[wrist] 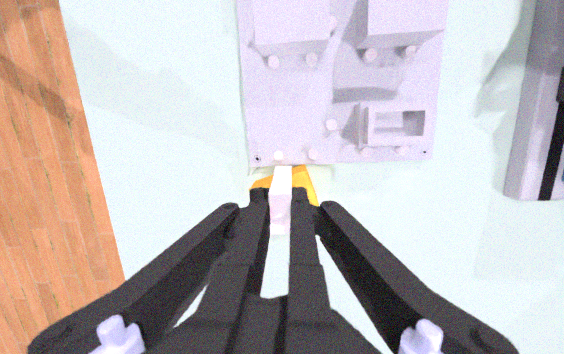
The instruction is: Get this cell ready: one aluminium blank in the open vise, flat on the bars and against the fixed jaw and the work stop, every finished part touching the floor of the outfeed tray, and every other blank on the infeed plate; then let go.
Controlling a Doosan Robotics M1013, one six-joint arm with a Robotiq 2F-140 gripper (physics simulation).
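Frame: origin at the arm's base, x up, y right, z ahead, level; centimetres.
Seen in the pictures: gripper, fingertip midpoint: (pixel 284 180).
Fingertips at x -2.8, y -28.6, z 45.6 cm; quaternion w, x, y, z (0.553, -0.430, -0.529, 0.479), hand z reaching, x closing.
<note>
Pixels of each thing's top centre, then the offset from my fingertips to it. "pt": a spot on its surface instead.
- pale infeed plate at its top centre: (pixel 339 77) dy +3.7, dx -2.8, dz +10.5 cm
- orange piece at its top centre: (pixel 283 198) dy +0.2, dx -0.1, dz -1.8 cm
- part with a pocket, top centre: (pixel 399 124) dy +9.1, dx +0.6, dz +6.7 cm
- pin at its top centre: (pixel 331 124) dy +3.8, dx -2.0, dz +5.9 cm
- long grey body at a spot on its surface: (pixel 527 135) pt dy +22.4, dx -2.1, dz +7.7 cm
My gripper (pixel 284 180) is shut on a thin pale bar (pixel 280 200), which sticks out past the fingertips towards the near edge of the pale infeed plate (pixel 287 97). An orange piece (pixel 306 182) shows behind the fingertips; I cannot tell whether it is joined to the bar. Two plain blanks, one at top centre (pixel 292 20) and one at top right (pixel 407 16), are on the plate, partly cut off by the view. A part with a pocket (pixel 369 131) is at the plate's lower right, close to the pins. The outfeed tray does not show.
Short round pins, one of them this pin (pixel 331 124), stand on the plate. A long grey body (pixel 527 135) with a black strip runs along the right edge; I cannot tell whether it belongs to the vise. Wooden flooring (pixel 50 150) lies beyond the pale table's left edge.
</note>
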